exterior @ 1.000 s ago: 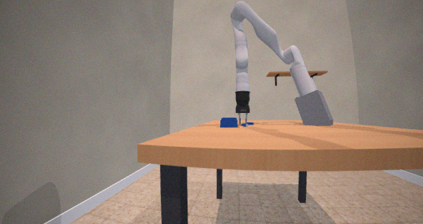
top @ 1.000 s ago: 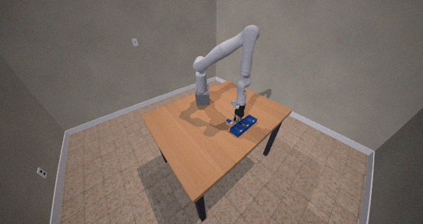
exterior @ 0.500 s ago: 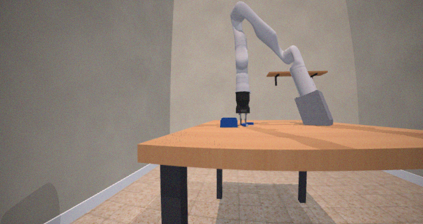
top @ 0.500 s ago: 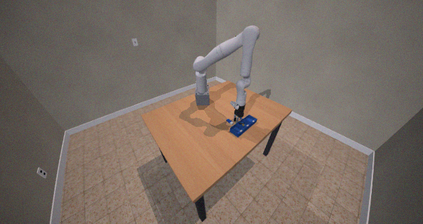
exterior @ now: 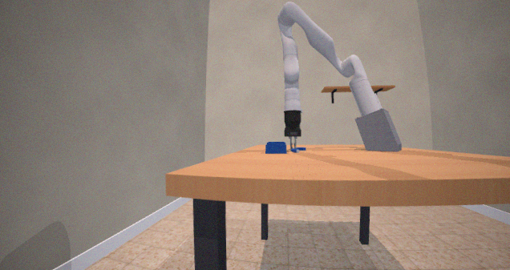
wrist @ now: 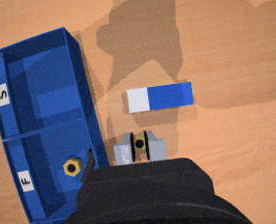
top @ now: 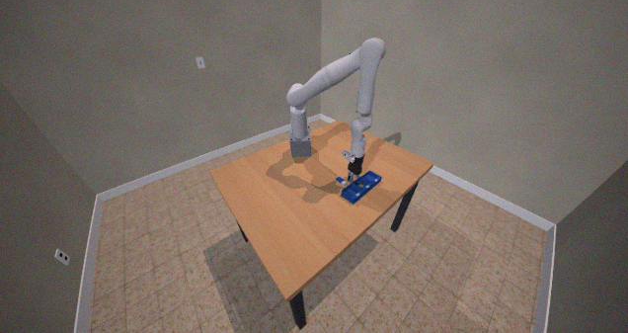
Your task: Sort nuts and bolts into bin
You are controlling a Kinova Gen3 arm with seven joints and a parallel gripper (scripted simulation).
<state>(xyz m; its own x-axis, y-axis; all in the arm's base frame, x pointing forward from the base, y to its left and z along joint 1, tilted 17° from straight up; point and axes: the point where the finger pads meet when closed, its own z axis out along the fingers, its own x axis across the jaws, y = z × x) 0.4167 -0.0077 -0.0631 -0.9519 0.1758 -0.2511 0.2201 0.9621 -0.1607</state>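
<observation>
My hand is 5 cm short of the black bolt and 1 cm above it. Also, from my hand: blue two-compartment bin 8 cm ahead.
</observation>
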